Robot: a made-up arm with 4 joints.
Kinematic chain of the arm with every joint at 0, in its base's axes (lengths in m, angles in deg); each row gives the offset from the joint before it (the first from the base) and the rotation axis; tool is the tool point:
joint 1: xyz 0 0 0.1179 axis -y
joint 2: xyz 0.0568 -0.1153 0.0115 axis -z
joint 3: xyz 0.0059 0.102 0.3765 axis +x
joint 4: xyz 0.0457 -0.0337 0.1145 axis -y
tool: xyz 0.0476 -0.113 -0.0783
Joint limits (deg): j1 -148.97..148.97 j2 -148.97..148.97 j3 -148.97..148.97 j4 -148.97..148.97
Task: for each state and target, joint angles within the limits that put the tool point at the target. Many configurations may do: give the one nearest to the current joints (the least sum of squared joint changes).
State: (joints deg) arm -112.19 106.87 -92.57 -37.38
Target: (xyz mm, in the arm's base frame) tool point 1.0 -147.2 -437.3
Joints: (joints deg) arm -148.97 81.72 -134.36 -23.21
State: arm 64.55 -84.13 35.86 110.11
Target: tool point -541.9 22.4 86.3
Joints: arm 102.60 -106.77 8.70 97.50
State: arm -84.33 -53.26 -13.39 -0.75
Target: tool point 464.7 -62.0 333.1
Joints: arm -49.16 -36.56 -29.72 0.18
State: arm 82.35 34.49 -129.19 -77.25
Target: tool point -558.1 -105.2 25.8
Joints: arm 125.44 81.89 -115.23 -53.43
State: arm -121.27 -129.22 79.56 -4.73
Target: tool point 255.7 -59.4 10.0
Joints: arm -115.47 -140.50 59.51 -7.17
